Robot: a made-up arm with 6 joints.
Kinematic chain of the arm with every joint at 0, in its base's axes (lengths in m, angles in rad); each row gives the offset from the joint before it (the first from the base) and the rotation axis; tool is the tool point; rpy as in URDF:
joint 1: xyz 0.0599 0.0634 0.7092 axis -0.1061 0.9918 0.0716
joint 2: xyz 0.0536 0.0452 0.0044 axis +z
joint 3: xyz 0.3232 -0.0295 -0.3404 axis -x
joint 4: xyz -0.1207 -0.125 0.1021 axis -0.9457 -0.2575 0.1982
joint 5: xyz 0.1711 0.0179 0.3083 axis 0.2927 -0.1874 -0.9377
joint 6: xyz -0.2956 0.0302 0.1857 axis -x
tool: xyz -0.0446 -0.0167 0.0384 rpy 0 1.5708 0
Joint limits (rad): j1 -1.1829..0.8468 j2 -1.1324..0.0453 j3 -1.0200..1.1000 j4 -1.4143..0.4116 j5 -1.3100..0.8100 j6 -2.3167..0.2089
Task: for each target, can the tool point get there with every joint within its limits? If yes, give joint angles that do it. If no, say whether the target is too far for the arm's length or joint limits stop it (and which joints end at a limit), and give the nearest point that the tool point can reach.
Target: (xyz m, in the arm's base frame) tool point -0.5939 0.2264 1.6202
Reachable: no: joint limits stop it (at a limit: joint 1, joint 3, joint 5) | nearest point -0.2375 0.1785 1.2322 | short by 0.529 m
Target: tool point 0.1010 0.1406 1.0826
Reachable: yes | joints -0.2910 -0.1003 0.5923 -0.4291 -0.0218 -0.2853
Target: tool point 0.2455 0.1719 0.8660
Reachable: yes | joints 0.4287 -0.2572 0.1452 0.0123 0.4536 -1.2510
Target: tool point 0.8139 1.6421 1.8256
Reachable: no: too far | nearest point 0.3307 0.6080 1.1059 | short by 1.349 m
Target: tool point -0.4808 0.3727 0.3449
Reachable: no: joint limits stop it (at a limit: joint 1, joint 2, joint 3, joint 4, joint 5, joint 6) | nearest point -0.2130 0.5131 0.3762 | short by 0.304 m
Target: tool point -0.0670 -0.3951 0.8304
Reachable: yes | joints -0.0027 -0.5591 -0.0864 -0.9091 0.1879 -1.0264
